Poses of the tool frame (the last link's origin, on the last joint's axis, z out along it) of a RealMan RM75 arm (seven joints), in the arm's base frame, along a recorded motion.
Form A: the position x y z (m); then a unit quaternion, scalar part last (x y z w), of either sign.
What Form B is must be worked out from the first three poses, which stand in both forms.
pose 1, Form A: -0.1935, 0.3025, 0.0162, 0.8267, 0.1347, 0.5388, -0.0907
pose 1, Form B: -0.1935, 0.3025, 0.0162, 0.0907, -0.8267, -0.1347, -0.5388
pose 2, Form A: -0.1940, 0.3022, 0.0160, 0.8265, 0.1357, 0.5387, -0.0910
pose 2, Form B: -0.1940, 0.3022, 0.0160, 0.0910, -0.8265, -0.1357, -0.5387
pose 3, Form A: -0.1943, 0.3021, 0.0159, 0.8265, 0.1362, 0.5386, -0.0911
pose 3, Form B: -0.1943, 0.3021, 0.0159, 0.0911, -0.8265, -0.1362, -0.5386
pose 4, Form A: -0.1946, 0.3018, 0.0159, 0.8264, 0.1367, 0.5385, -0.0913
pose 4, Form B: -0.1946, 0.3018, 0.0159, 0.0913, -0.8264, -0.1367, -0.5385
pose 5, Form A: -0.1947, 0.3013, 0.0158, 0.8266, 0.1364, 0.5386, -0.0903
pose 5, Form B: -0.1947, 0.3013, 0.0158, 0.0903, -0.8266, -0.1364, -0.5386
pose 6, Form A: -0.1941, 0.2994, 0.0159, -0.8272, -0.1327, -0.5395, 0.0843
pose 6, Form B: -0.1941, 0.2994, 0.0159, 0.0843, -0.8272, -0.1327, -0.5395
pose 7, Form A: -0.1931, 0.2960, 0.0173, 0.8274, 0.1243, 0.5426, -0.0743
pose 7, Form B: -0.1931, 0.2960, 0.0173, 0.0743, -0.8274, -0.1243, -0.5426
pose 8, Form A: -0.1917, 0.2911, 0.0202, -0.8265, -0.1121, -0.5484, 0.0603
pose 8, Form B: -0.1917, 0.2911, 0.0202, 0.0603, -0.8265, -0.1121, -0.5484
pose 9, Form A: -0.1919, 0.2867, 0.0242, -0.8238, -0.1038, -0.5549, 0.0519
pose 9, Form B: -0.1919, 0.2867, 0.0242, 0.0519, -0.8238, -0.1038, -0.5549
